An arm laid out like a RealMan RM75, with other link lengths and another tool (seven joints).
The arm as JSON. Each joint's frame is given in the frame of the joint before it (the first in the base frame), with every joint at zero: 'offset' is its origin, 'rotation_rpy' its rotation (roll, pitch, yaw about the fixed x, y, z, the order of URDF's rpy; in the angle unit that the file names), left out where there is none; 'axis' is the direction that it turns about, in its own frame. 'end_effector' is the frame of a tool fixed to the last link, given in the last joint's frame.
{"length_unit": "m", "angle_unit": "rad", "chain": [
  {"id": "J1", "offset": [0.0, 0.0, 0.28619], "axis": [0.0, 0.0, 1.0]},
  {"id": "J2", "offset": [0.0, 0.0, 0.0], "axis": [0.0, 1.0, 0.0]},
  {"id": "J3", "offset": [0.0, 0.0, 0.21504], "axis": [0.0, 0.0, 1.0]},
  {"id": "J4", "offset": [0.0, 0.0, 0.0], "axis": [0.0, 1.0, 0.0]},
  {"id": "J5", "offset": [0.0, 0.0, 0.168], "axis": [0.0, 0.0, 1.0]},
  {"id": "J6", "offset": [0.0, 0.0, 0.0], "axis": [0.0, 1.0, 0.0]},
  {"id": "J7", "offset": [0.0, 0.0, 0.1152], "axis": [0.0, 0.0, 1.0]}
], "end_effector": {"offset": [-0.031, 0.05, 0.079], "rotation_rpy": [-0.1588, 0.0, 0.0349]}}
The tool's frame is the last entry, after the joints.
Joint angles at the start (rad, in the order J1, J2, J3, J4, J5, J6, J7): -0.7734 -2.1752 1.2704 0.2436 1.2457 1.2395 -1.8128
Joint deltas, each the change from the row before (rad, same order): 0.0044 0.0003 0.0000 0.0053 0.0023 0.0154 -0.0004; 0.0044 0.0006 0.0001 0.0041 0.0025 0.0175 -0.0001; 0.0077 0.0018 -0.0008 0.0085 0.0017 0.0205 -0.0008; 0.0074 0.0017 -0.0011 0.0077 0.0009 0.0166 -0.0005; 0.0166 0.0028 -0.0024 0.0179 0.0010 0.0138 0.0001; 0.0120 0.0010 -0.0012 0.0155 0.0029 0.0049 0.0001; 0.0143 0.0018 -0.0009 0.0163 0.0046 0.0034 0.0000; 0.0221 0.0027 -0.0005 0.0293 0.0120 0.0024 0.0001; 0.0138 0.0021 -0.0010 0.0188 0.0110 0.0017 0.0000; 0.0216 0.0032 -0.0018 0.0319 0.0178 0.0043 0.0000; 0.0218 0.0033 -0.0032 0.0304 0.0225 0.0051 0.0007; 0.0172 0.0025 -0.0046 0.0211 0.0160 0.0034 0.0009; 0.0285 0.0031 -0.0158 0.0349 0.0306 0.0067 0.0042; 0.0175 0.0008 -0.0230 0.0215 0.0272 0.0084 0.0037
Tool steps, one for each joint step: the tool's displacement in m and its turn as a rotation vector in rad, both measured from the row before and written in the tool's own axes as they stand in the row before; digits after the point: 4 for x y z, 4 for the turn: -0.0007 0.0028 -0.0011 -0.0140 -0.0026 0.0016; -0.0010 0.0030 -0.0013 -0.0153 -0.0035 0.0009; -0.0002 0.0034 -0.0021 -0.0172 -0.0005 0.0026; 0.0000 0.0027 -0.0020 -0.0135 0.0010 0.0024; 0.0009 0.0017 -0.0035 -0.0083 0.0077 0.0074; 0.0004 0.0006 -0.0020 -0.0022 0.0039 0.0076; 0.0000 -0.0001 -0.0027 0.0014 0.0033 0.0075; -0.0005 -0.0006 -0.0039 0.0048 -0.0003 0.0160; -0.0008 -0.0005 -0.0027 0.0040 -0.0032 0.0110; -0.0011 -0.0004 -0.0042 0.0046 -0.0059 0.0194; -0.0021 -0.0007 -0.0046 0.0065 -0.0098 0.0189; -0.0014 -0.0009 -0.0037 0.0071 -0.0042 0.0123; -0.0019 -0.0018 -0.0065 0.0139 -0.0041 0.0230; -0.0005 -0.0014 -0.0047 0.0099 0.0007 0.0156
